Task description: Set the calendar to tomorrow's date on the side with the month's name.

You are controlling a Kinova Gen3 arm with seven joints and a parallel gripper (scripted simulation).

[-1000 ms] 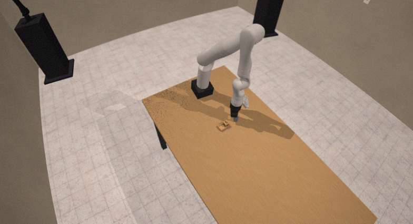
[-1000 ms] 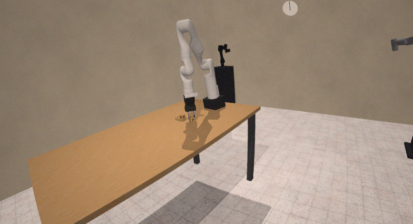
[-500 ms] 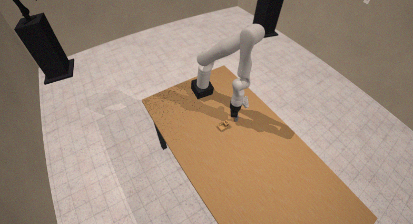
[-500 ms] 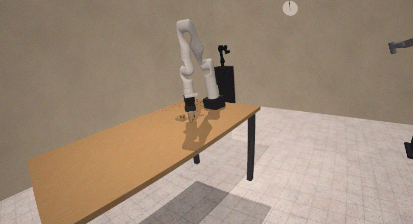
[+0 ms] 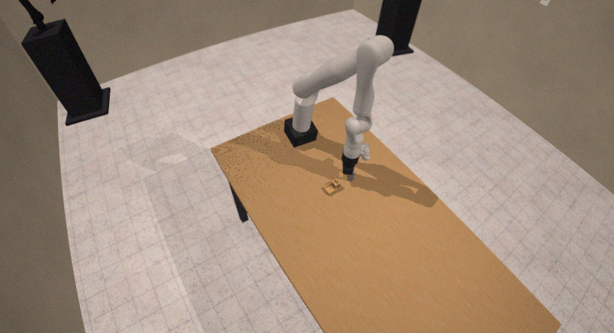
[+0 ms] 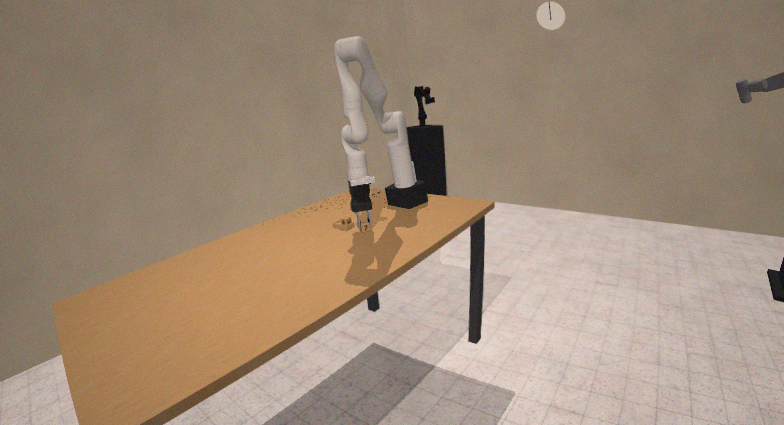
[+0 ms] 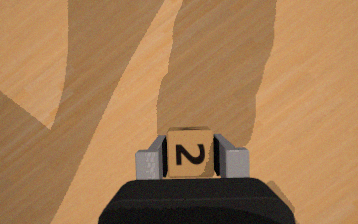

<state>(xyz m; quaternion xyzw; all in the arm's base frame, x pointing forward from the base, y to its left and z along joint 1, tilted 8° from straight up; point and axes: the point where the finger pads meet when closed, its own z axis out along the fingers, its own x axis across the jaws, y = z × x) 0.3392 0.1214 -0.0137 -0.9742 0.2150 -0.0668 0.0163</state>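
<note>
Now: hand 10 mm above the wooden date cube. The rest, counted from my hand: wooden tray (110 mm to the right, 20 mm below, 20 mm ahead).
</note>
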